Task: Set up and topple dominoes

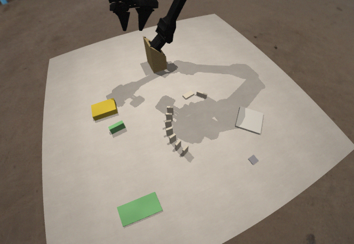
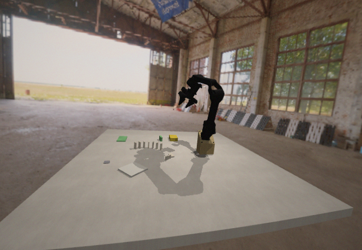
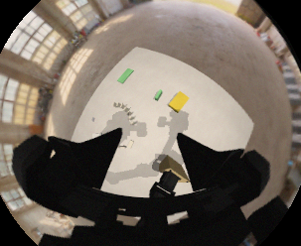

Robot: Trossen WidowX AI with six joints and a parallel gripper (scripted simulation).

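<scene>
The white tile is 310 mm ahead of my gripper tip, 370 mm to the left of it and 330 mm below it. Round my gripper tip: small green block (140 mm ahead, 170 mm to the right, 320 mm below); then yellow block (20 mm ahead, 210 mm to the right, 320 mm below); then flat green tile (480 mm ahead, 170 mm to the right, 330 mm below).
</scene>
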